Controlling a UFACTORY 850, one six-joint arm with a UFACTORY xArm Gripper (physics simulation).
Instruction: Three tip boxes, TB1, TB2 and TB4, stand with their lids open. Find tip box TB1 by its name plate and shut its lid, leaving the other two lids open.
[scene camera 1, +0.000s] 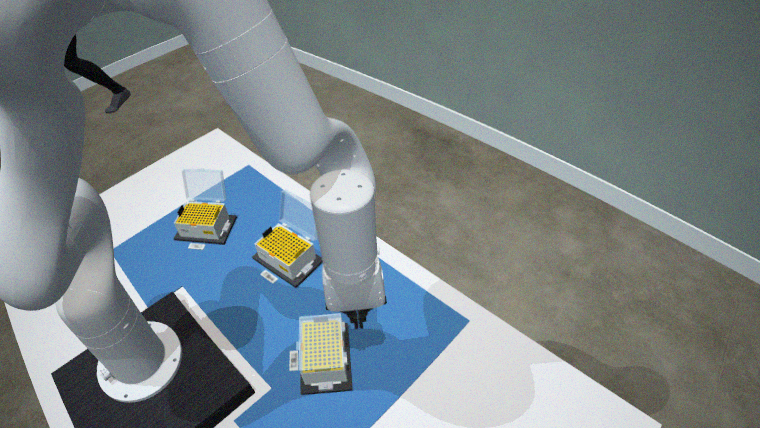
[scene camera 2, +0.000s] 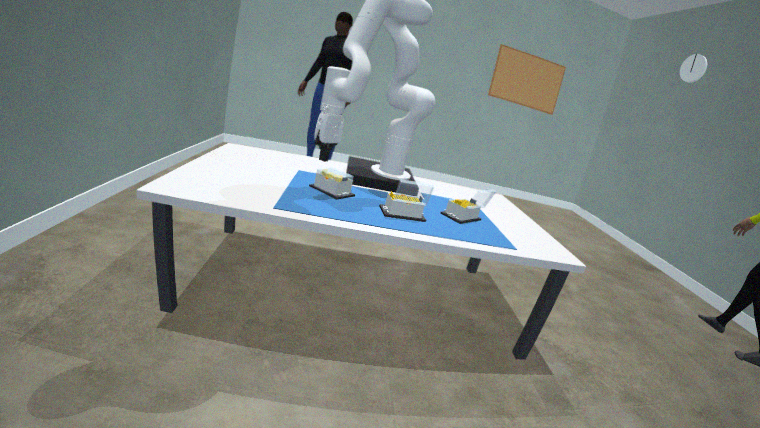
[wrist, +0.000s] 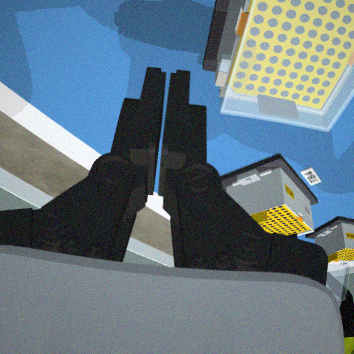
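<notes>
The tip box nearest the gripper (scene camera 1: 322, 345) (scene camera 2: 333, 185) (wrist: 295, 50) has its clear lid lying over the yellow tip rack; whether it is fully latched I cannot tell. Its name plate (scene camera 1: 294, 360) is too small to read. The middle tip box (scene camera 1: 286, 252) (scene camera 2: 405, 206) (wrist: 272, 187) has the plate TB4 (wrist: 310, 176), and its clear lid (scene camera 1: 297, 212) stands open. The far tip box (scene camera 1: 202, 223) (scene camera 2: 462, 210) (wrist: 336, 241) has its lid (scene camera 1: 204, 186) (scene camera 2: 485, 198) open; its plate (scene camera 1: 196, 246) is unreadable. My gripper (scene camera 1: 358, 326) (scene camera 2: 323, 158) (wrist: 166, 95) is shut and empty, beside and above the nearest box.
The boxes stand on dark bases on a blue mat (scene camera 1: 446, 319) (scene camera 2: 478, 236). The mat lies on a white table (scene camera 1: 478, 372) (scene camera 2: 212, 170). The arm's black base plate (scene camera 1: 212, 366) is beside the mat. A person (scene camera 2: 335, 50) stands behind the table.
</notes>
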